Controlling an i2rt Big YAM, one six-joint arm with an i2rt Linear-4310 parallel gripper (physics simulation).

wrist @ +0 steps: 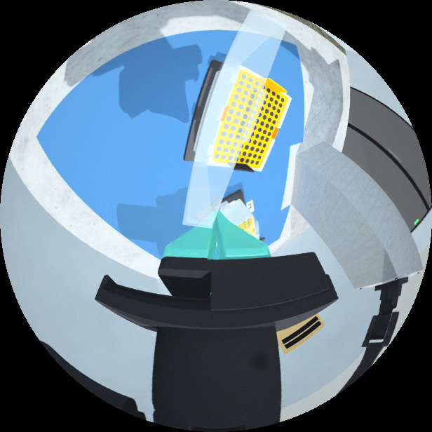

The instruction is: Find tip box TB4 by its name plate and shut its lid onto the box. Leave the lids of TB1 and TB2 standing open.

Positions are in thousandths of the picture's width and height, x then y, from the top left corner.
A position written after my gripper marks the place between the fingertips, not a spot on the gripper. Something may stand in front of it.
Note:
I see my gripper (501, 501), a clear lid (550, 221) and a tip box (538, 478).

